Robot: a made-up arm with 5 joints. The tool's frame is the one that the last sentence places. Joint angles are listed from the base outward.
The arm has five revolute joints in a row. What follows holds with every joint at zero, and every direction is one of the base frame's. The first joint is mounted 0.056 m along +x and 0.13 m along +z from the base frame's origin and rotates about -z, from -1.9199 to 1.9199 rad. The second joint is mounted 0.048 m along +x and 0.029 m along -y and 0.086 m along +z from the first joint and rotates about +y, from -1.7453 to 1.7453 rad. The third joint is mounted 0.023 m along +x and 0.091 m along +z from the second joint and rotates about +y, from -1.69 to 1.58 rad. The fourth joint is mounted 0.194 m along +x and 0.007 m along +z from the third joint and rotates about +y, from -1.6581 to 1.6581 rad. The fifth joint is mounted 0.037 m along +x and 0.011 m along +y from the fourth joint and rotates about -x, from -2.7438 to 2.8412 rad. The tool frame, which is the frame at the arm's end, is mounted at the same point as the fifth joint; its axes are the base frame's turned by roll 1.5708, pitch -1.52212 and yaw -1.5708 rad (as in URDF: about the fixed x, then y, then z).
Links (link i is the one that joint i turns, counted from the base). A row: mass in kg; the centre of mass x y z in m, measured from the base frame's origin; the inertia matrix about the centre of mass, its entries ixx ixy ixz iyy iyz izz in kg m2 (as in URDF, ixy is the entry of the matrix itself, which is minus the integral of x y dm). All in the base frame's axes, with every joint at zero. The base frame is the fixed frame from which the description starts. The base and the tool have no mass.
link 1: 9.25; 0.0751 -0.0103 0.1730; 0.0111 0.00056 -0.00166 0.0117 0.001 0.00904
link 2: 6.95; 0.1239 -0.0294 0.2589; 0.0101 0 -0.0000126 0.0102 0 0.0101
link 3: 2.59; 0.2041 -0.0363 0.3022; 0.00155 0 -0.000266 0.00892 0 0.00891
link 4: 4.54; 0.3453 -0.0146 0.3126; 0.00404 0 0 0.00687 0 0.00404
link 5: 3.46; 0.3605 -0.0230 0.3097; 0.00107 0 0 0.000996 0 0.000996
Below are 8 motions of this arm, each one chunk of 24 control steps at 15 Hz.
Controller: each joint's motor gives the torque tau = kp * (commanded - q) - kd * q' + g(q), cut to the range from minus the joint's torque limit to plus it. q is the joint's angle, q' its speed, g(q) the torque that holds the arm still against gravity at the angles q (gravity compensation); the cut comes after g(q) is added. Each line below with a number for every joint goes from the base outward.
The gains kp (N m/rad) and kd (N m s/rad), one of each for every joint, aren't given. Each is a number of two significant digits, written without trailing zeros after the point. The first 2 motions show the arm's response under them.
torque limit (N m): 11 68 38 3.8 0.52
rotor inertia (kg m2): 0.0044 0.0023 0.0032 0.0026 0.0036
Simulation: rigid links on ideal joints. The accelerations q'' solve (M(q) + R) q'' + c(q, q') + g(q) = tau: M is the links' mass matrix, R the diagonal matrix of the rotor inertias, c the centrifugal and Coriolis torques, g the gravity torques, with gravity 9.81 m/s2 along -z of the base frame. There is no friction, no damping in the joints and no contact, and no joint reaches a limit. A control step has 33 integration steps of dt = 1/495 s. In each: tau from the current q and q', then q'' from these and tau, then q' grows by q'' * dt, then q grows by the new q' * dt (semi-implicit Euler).
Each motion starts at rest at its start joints. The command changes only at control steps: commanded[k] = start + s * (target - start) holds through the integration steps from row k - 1 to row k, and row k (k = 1, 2, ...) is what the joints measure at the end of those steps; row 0 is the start. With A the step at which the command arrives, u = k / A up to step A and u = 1 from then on. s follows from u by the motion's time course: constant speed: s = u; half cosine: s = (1 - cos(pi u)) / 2; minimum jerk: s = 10 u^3 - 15 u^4 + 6 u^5; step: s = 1 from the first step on.
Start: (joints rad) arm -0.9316 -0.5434 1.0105 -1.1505 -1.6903
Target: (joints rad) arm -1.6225 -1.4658 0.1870 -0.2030 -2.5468
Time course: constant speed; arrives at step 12
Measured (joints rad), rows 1 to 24:
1: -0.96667 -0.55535 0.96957 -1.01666 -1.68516
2: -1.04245 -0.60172 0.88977 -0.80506 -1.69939
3: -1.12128 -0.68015 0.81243 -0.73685 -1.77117
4: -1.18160 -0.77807 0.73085 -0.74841 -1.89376
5: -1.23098 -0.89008 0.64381 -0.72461 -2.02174
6: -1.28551 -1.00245 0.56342 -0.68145 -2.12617
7: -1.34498 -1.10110 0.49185 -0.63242 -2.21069
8: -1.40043 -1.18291 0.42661 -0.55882 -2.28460
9: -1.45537 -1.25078 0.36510 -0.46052 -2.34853
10: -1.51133 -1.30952 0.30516 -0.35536 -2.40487
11: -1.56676 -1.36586 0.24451 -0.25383 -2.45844
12: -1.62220 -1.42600 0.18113 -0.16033 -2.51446
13: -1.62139 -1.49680 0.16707 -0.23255 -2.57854
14: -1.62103 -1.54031 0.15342 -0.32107 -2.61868
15: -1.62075 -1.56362 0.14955 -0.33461 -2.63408
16: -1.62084 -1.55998 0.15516 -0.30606 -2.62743
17: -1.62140 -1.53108 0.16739 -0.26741 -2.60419
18: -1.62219 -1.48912 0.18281 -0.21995 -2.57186
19: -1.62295 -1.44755 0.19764 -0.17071 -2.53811
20: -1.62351 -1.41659 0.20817 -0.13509 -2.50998
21: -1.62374 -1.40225 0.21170 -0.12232 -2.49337
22: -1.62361 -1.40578 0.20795 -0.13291 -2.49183
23: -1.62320 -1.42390 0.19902 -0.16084 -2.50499
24: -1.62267 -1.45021 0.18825 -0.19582 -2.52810
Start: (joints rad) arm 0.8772 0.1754 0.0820 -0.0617 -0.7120
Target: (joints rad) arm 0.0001 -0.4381 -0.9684 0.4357 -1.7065
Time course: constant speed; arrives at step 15
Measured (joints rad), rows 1 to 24:
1: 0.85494 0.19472 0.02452 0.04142 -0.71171
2: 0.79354 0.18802 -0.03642 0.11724 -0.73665
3: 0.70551 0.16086 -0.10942 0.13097 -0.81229
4: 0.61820 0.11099 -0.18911 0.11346 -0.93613
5: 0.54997 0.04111 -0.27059 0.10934 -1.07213
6: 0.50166 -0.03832 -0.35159 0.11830 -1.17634
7: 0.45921 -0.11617 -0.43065 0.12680 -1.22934
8: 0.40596 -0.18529 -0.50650 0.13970 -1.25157
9: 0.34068 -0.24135 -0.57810 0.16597 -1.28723
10: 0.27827 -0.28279 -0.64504 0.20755 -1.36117
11: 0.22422 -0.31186 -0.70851 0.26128 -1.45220
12: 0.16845 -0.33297 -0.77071 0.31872 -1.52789
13: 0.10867 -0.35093 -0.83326 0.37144 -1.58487
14: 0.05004 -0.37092 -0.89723 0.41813 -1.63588
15: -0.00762 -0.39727 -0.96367 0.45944 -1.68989
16: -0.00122 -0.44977 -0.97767 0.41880 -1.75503
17: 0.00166 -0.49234 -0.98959 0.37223 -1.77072
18: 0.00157 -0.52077 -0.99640 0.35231 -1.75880
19: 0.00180 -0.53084 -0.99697 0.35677 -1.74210
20: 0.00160 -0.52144 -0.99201 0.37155 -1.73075
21: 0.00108 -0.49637 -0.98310 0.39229 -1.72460
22: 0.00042 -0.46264 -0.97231 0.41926 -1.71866
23: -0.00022 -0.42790 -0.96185 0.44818 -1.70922
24: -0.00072 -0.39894 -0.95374 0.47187 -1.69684
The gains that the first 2 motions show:
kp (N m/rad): 190 53 120 6 0.89
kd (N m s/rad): 5.2 2.2 2.1 0.14 0.042
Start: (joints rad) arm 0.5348 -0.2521 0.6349 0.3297 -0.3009
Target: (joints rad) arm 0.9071 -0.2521 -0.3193 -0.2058 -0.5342
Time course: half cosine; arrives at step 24
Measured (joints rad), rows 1 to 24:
1: 0.53573 -0.24989 0.63138 0.33222 -0.30241
2: 0.53954 -0.24442 0.62053 0.33475 -0.30768
3: 0.54741 -0.23817 0.60158 0.33036 -0.31647
4: 0.55894 -0.23357 0.57386 0.31715 -0.32636
5: 0.57311 -0.23204 0.53749 0.29528 -0.33533
6: 0.58934 -0.23358 0.49339 0.26565 -0.34332
7: 0.60764 -0.23725 0.44300 0.23052 -0.35157
8: 0.62806 -0.24180 0.38787 0.19300 -0.36120
9: 0.65038 -0.24604 0.32943 0.15549 -0.37254
10: 0.67409 -0.24915 0.26884 0.11890 -0.38532
11: 0.69857 -0.25086 0.20699 0.08320 -0.39911
12: 0.72331 -0.25146 0.14470 0.04814 -0.41358
13: 0.74792 -0.25157 0.08273 0.01357 -0.42841
14: 0.77206 -0.25188 0.02190 -0.02061 -0.44317
15: 0.79538 -0.25292 -0.03689 -0.05427 -0.45730
16: 0.81743 -0.25499 -0.09272 -0.08705 -0.47032
17: 0.83778 -0.25808 -0.14461 -0.11834 -0.48203
18: 0.85604 -0.26196 -0.19161 -0.14740 -0.49245
19: 0.87194 -0.26621 -0.23281 -0.17338 -0.50168
20: 0.88523 -0.27033 -0.26739 -0.19547 -0.50970
21: 0.89571 -0.27387 -0.29465 -0.21295 -0.51637
22: 0.90322 -0.27643 -0.31406 -0.22526 -0.52148
23: 0.90765 -0.27779 -0.32523 -0.23204 -0.52486
24: 0.90892 -0.27790 -0.32796 -0.23317 -0.52638

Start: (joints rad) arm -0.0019 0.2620 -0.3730 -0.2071 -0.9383
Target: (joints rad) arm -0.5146 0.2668 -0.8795 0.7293 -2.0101
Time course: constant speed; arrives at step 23
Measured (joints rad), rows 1 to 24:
1: -0.01002 0.27043 -0.39475 -0.15995 -0.94345
2: -0.03363 0.27330 -0.41563 -0.10360 -0.96815
3: -0.06709 0.27487 -0.43780 -0.06417 -1.02339
4: -0.09997 0.27436 -0.46075 -0.03229 -1.10222
5: -0.12539 0.27109 -0.48399 0.00404 -1.18255
6: -0.14351 0.26625 -0.50730 0.04276 -1.24348
7: -0.15939 0.26138 -0.53057 0.07992 -1.28004
8: -0.17809 0.25740 -0.55365 0.11657 -1.30437
9: -0.20120 0.25496 -0.57627 0.15478 -1.33416
10: -0.22671 0.25450 -0.59825 0.19504 -1.37928
11: -0.25156 0.25600 -0.61958 0.23718 -1.43675
12: -0.27415 0.25895 -0.64048 0.28082 -1.49574
13: -0.29504 0.26254 -0.66125 0.32508 -1.54713
14: -0.31581 0.26599 -0.68218 0.36881 -1.58945
15: -0.33762 0.26866 -0.70347 0.41127 -1.62786
16: -0.36052 0.27014 -0.72522 0.45232 -1.66868
17: -0.38374 0.27031 -0.74737 0.49225 -1.71483
18: -0.40651 0.26933 -0.76985 0.53150 -1.76494
19: -0.42865 0.26754 -0.79251 0.57047 -1.81565
20: -0.45049 0.26542 -0.81520 0.60946 -1.86452
21: -0.47246 0.26347 -0.83780 0.64875 -1.91126
22: -0.49475 0.26212 -0.86017 0.68860 -1.95703
23: -0.51723 0.26163 -0.88227 0.72914 -2.00303
24: -0.52963 0.25350 -0.88408 0.73206 -2.03863

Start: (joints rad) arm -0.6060 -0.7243 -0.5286 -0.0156 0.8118
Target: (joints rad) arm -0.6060 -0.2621 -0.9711 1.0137 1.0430
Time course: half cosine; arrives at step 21
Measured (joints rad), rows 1 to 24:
1: -0.60604 -0.72265 -0.53158 -0.01069 0.81226
2: -0.60607 -0.71774 -0.54013 0.00498 0.81474
3: -0.60607 -0.70922 -0.55363 0.03151 0.82084
4: -0.60606 -0.69640 -0.57154 0.06781 0.83092
5: -0.60605 -0.67878 -0.59322 0.11380 0.84409
6: -0.60607 -0.65617 -0.61801 0.16945 0.85893
7: -0.60611 -0.62869 -0.64525 0.23380 0.87425
8: -0.60617 -0.59681 -0.67436 0.30527 0.88943
9: -0.60625 -0.56138 -0.70479 0.38199 0.90444
10: -0.60634 -0.52359 -0.73601 0.46191 0.91945
11: -0.60642 -0.48479 -0.76751 0.54277 0.93462
12: -0.60648 -0.44637 -0.79877 0.62231 0.94995
13: -0.60652 -0.40965 -0.82922 0.69841 0.96525
14: -0.60654 -0.37576 -0.85825 0.76924 0.98026
15: -0.60652 -0.34553 -0.88522 0.83324 0.99458
16: -0.60647 -0.31951 -0.90946 0.88915 1.00782
17: -0.60640 -0.29798 -0.93029 0.93602 1.01952
18: -0.60633 -0.28102 -0.94714 0.97307 1.02924
19: -0.60626 -0.26859 -0.95948 0.99973 1.03659
20: -0.60620 -0.26063 -0.96694 1.01554 1.04130
21: -0.60615 -0.25713 -0.96933 1.02021 1.04320
22: -0.60612 -0.25648 -0.96937 1.01776 1.04287
23: -0.60611 -0.25713 -0.96977 1.01492 1.04194
24: -0.60608 -0.25891 -0.97039 1.01417 1.04168

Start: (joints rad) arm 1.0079 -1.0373 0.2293 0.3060 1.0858
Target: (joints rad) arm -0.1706 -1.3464 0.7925 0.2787 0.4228
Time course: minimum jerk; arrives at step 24
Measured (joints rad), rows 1 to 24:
1: 1.00714 -1.03763 0.22969 0.30575 1.08564
2: 1.00203 -1.03968 0.23219 0.30437 1.08440
3: 0.98875 -1.04440 0.23832 0.30194 1.08039
4: 0.96516 -1.05199 0.24929 0.29884 1.07168
5: 0.93015 -1.06217 0.26595 0.29586 1.05650
6: 0.88332 -1.07441 0.28870 0.29376 1.03367
7: 0.82501 -1.08812 0.31752 0.29302 1.00280
8: 0.75620 -1.10294 0.35194 0.29379 0.96429
9: 0.67834 -1.11878 0.39109 0.29588 0.91915
10: 0.59334 -1.13583 0.43377 0.29869 0.86884
11: 0.50348 -1.15439 0.47857 0.30144 0.81511
12: 0.41113 -1.17470 0.52396 0.30330 0.75983
13: 0.31889 -1.19670 0.56849 0.30361 0.70486
14: 0.22947 -1.21991 0.61088 0.30218 0.65191
15: 0.14532 -1.24347 0.65010 0.29932 0.60242
16: 0.06863 -1.26618 0.68537 0.29565 0.55751
17: 0.00128 -1.28683 0.71612 0.29203 0.51793
18: -0.05533 -1.30441 0.74192 0.28923 0.48421
19: -0.10033 -1.31834 0.76250 0.28760 0.45671
20: -0.13348 -1.32849 0.77772 0.28696 0.43571
21: -0.15529 -1.33526 0.78768 0.28674 0.42140
22: -0.16708 -1.33937 0.79287 0.28624 0.41371
23: -0.17120 -1.34180 0.79428 0.28483 0.41208
24: -0.17104 -1.34369 0.79349 0.28217 0.41520

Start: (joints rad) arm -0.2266 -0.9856 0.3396 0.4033 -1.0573
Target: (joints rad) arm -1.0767 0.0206 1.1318 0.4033 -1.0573
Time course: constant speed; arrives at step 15
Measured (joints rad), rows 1 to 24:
1: -0.27303 -0.99038 0.37205 0.34219 -1.03024
2: -0.34228 -0.95397 0.41183 0.27818 -1.02052
3: -0.40019 -0.87920 0.46712 0.25509 -1.04569
4: -0.45355 -0.77567 0.53491 0.29100 -1.07117
5: -0.51066 -0.65662 0.60976 0.35071 -1.07595
6: -0.57141 -0.54160 0.68406 0.40687 -1.06586
7: -0.63205 -0.44923 0.74964 0.45162 -1.05569
8: -0.68940 -0.38591 0.80169 0.47162 -1.05285
9: -0.74390 -0.34434 0.84175 0.45217 -1.05483
10: -0.79877 -0.31080 0.87691 0.40108 -1.05744
11: -0.85599 -0.27234 0.91513 0.34894 -1.06077
12: -0.91472 -0.21988 0.96153 0.32212 -1.06690
13: -0.97325 -0.14983 1.01728 0.32530 -1.07524
14: -1.03066 -0.06615 1.08005 0.34975 -1.08202
15: -1.08679 0.02124 1.14494 0.38434 -1.08364
16: -1.09067 0.09079 1.17723 0.49156 -1.08864
17: -1.07043 0.10343 1.18542 0.57551 -1.06916
18: -1.07200 0.08371 1.16688 0.54191 -1.03617
19: -1.07762 0.04775 1.13654 0.41908 -1.02463
20: -1.07838 0.00637 1.11089 0.31814 -1.03968
21: -1.07770 -0.02494 1.09921 0.29243 -1.06361
22: -1.07735 -0.03055 1.10353 0.31518 -1.07925
23: -1.07715 -0.01071 1.11879 0.35860 -1.07980
24: -1.07674 0.01925 1.13670 0.41008 -1.06856

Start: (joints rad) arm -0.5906 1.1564 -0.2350 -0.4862 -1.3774
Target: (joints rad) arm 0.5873 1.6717 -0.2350 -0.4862 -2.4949
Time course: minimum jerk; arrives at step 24
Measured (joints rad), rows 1 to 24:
1: -0.59027 1.15651 -0.23509 -0.48636 -1.37795
2: -0.58758 1.15731 -0.23564 -0.48748 -1.38214
3: -0.57831 1.15965 -0.23680 -0.49053 -1.39496
4: -0.55787 1.16455 -0.23853 -0.49547 -1.41954
5: -0.52349 1.17317 -0.24063 -0.50138 -1.45525
6: -0.47499 1.18659 -0.24278 -0.50721 -1.49954
7: -0.41397 1.20566 -0.24466 -0.51202 -1.55089
8: -0.34250 1.23086 -0.24598 -0.51502 -1.60983
9: -0.26241 1.26213 -0.24659 -0.51575 -1.67747
10: -0.17527 1.29887 -0.24642 -0.51420 -1.75356
11: -0.08306 1.33993 -0.24552 -0.51082 -1.83593
12: 0.01156 1.38388 -0.24401 -0.50622 -1.92148
13: 0.10544 1.42921 -0.24201 -0.50091 -2.00746
14: 0.19554 1.47444 -0.23969 -0.49512 -2.09184
15: 0.27947 1.51821 -0.23720 -0.48900 -2.17278
16: 0.35546 1.55920 -0.23469 -0.48278 -2.24805
17: 0.42197 1.59618 -0.23231 -0.47681 -2.31520
18: 0.47766 1.62810 -0.23020 -0.47146 -2.37214
19: 0.52163 1.65406 -0.22852 -0.46705 -2.41759
20: 0.55373 1.67343 -0.22743 -0.46398 -2.45115
21: 0.57464 1.68592 -0.22705 -0.46272 -2.47340
22: 0.58573 1.69170 -0.22750 -0.46366 -2.48579
23: 0.58922 1.69150 -0.22878 -0.46699 -2.49057
24: 0.58836 1.68665 -0.23088 -0.47274 -2.49076

